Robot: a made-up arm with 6 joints.
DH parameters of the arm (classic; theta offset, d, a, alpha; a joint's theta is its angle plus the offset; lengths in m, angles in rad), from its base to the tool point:
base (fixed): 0.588 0 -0.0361 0
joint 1: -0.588 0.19 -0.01 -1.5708
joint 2: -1.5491 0 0.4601 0
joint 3: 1.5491 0.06 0 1.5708
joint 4: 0 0.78 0.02 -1.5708
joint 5: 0 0 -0.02 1.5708
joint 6: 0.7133 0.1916 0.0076 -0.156
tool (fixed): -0.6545 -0.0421 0 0
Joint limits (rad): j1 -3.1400..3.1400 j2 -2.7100..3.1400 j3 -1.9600..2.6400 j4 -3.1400..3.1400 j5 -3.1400..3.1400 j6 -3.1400..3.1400
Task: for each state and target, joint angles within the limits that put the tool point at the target. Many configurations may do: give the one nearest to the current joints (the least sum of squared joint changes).
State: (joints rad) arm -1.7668 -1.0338 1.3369 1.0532 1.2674 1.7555
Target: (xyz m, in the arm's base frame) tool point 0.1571 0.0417 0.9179
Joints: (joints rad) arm -1.5581 -1.5197 1.9117 0.7887 1.5937 1.7352
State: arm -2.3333 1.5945 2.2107 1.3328 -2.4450 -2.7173
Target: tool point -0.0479 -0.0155 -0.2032
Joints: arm -2.3503 1.3033 2.5532 1.3997 -2.2685 -2.7056
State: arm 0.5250 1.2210 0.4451 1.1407 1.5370 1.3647
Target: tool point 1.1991 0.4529 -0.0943
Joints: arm 0.2338 1.6150 0.2006 1.1639 0.8569 1.4167
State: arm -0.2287 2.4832 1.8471 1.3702 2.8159 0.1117
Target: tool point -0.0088 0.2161 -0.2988
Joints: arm -0.9254 1.9839 2.2308 1.3678 2.6407 0.1134
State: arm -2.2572 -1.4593 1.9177 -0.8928 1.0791 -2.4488
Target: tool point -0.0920 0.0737 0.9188
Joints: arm -1.9547 -1.5931 2.0319 -1.1661 1.3998 -2.4260
